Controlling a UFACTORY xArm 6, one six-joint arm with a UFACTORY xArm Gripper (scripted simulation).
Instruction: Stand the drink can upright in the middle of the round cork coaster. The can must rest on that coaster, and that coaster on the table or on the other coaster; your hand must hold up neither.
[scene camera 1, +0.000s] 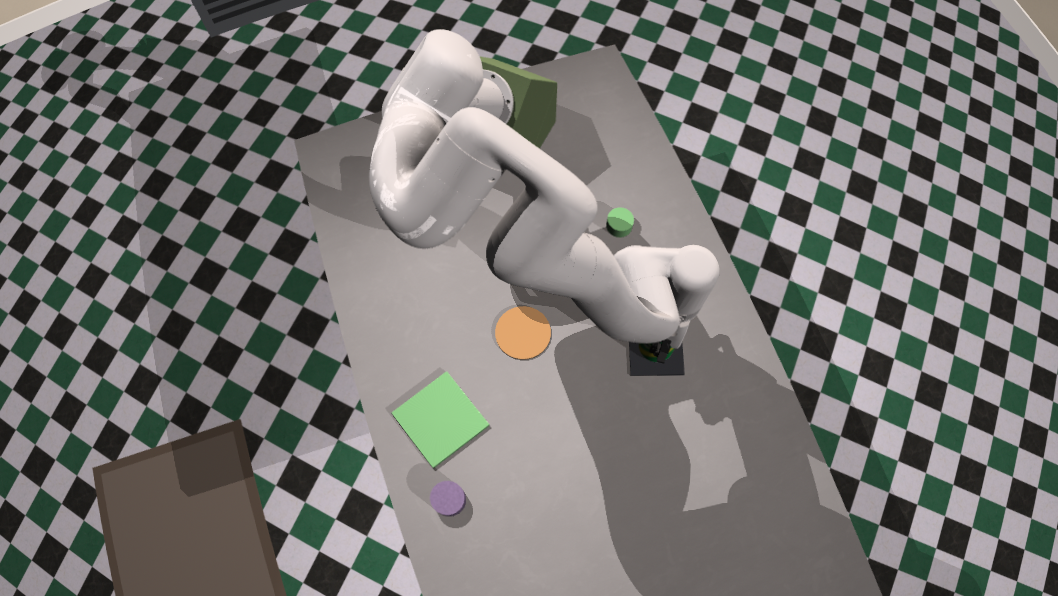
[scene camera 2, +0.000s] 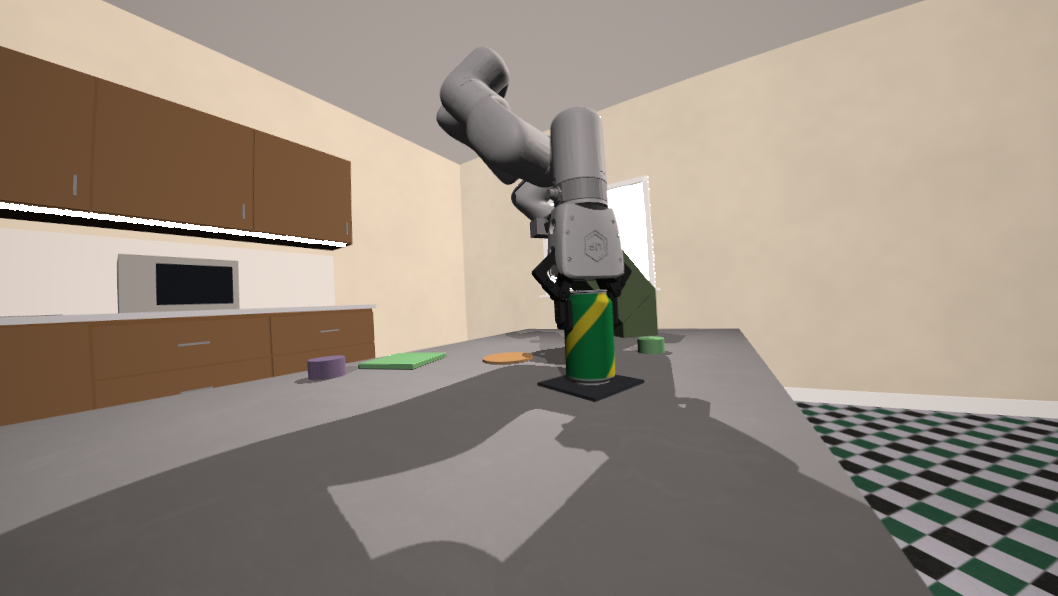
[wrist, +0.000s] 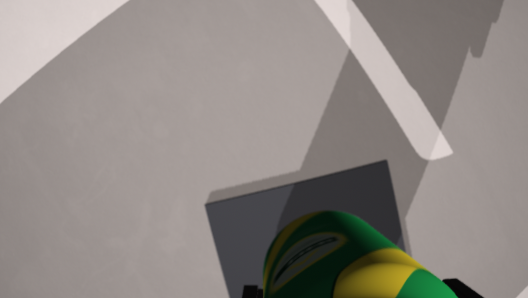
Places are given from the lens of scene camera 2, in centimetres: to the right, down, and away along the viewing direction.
gripper (scene camera 2: 588, 327): 8, 4, 42
drink can (scene camera 2: 589, 347): 8, 6, 38
green square pad (scene camera 2: 412, 361): -24, 13, 60
The marked spots on the drink can and the green square pad are 39 cm apart.
